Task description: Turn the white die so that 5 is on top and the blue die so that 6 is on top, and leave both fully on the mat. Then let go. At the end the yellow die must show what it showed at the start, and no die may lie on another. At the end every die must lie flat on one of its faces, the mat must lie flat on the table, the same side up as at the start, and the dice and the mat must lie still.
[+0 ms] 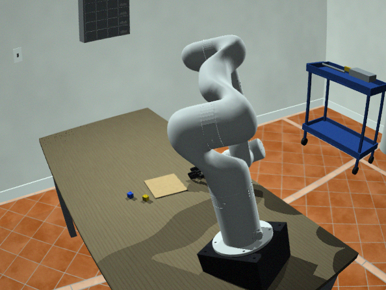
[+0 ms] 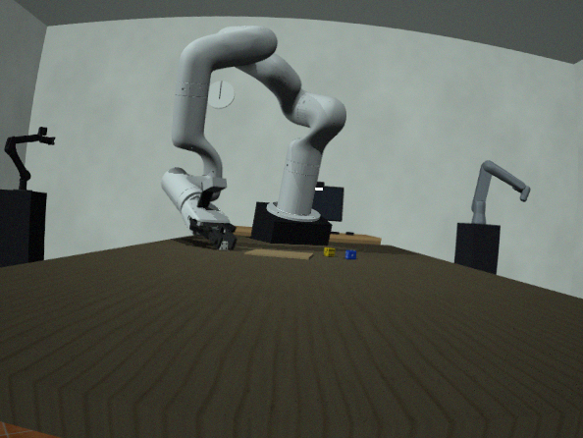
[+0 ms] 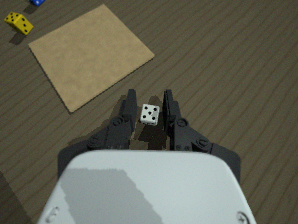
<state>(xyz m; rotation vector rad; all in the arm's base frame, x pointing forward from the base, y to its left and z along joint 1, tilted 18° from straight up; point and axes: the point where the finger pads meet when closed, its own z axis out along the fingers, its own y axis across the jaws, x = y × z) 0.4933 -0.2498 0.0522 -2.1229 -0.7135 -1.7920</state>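
Now: the white die 1 cm below my hand. The rest, counted from my hand: tan mat: 3 cm ahead, 13 cm to the left, 2 cm below; yellow die: 26 cm to the left, 1 cm below; blue die: 6 cm ahead, 29 cm to the left, 1 cm below.
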